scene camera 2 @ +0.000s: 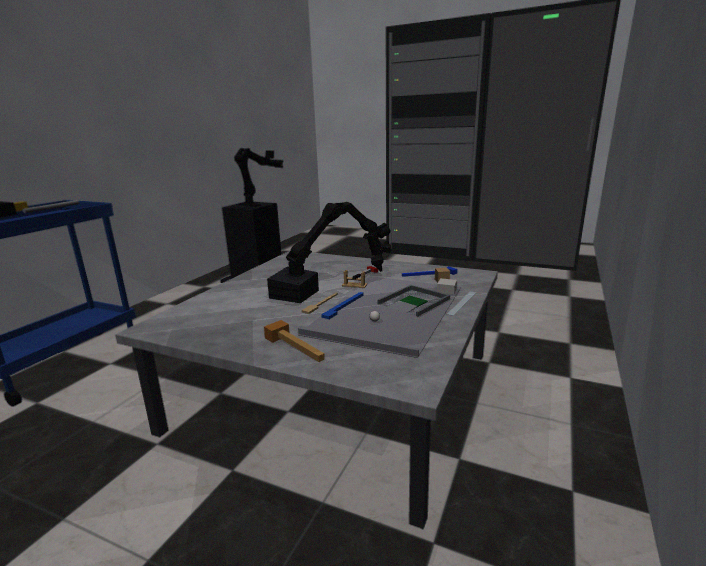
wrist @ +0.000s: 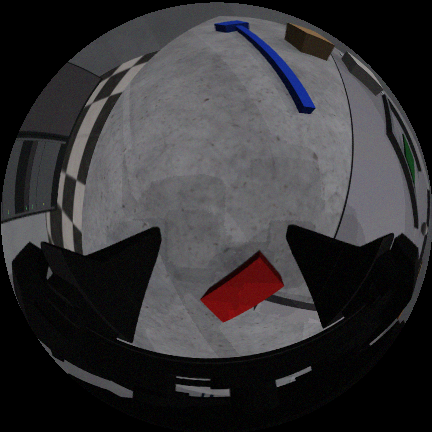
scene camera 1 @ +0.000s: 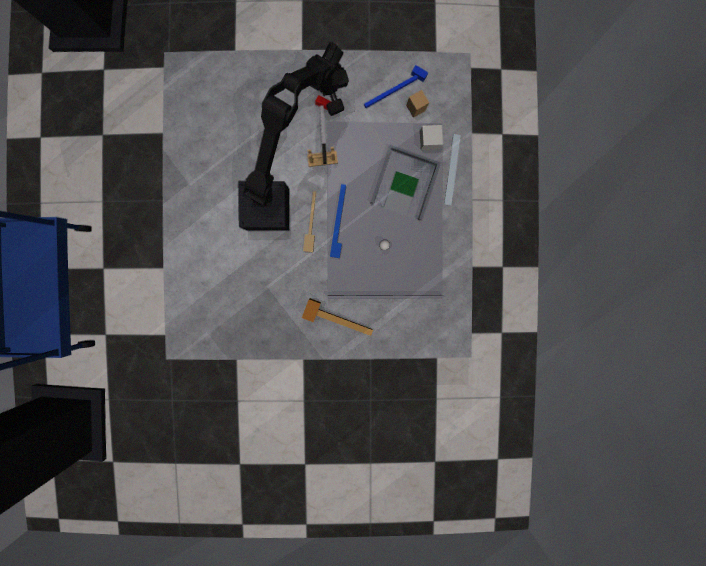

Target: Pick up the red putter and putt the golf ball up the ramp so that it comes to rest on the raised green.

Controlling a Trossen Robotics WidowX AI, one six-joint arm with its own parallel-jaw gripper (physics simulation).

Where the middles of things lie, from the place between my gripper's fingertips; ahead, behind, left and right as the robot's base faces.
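Scene:
Wooden mallet (scene camera 2: 278, 330), from my hand: 91 cm to the right, 6 cm ahead. Tan block (wrist: 302, 44), from my hand: 34 cm ahead, 2 cm to the right, 1 cm above. My gripper: 26 cm short of the blue putter (wrist: 301, 99), 6 cm to the right of it, 1 cm above it.

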